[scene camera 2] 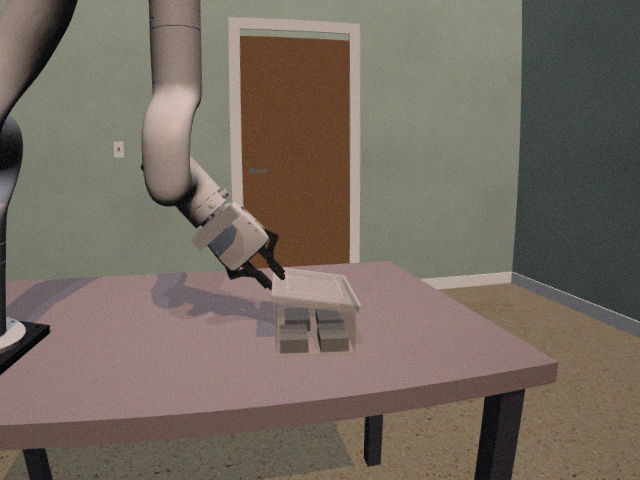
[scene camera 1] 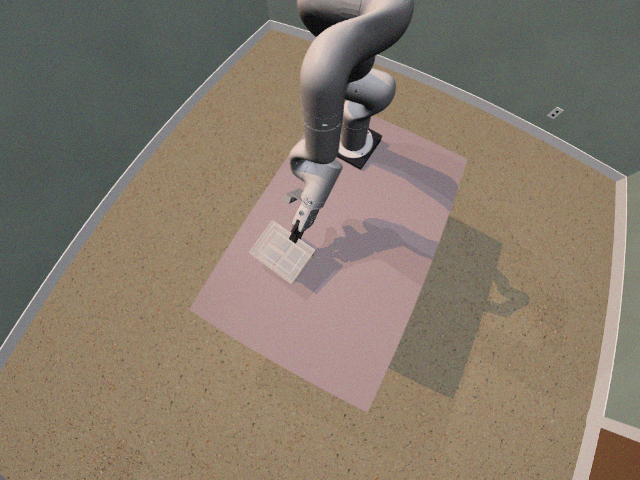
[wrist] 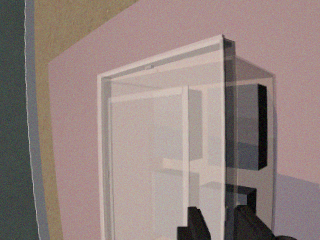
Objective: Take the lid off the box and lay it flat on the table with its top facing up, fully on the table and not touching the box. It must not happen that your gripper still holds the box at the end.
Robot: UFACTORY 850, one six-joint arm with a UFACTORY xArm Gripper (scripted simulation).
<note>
I see my gripper (scene camera 2: pixel 278 282), a see-through lid (scene camera 2: pixel 302 288) and a clear plastic box (scene camera 2: pixel 299 331).
The see-through lid shows as well in scene camera 1 (scene camera 1: pixel 274 248) and in the wrist view (wrist: pixel 167 125). The clear plastic box also shows in the wrist view (wrist: pixel 256 87).
</note>
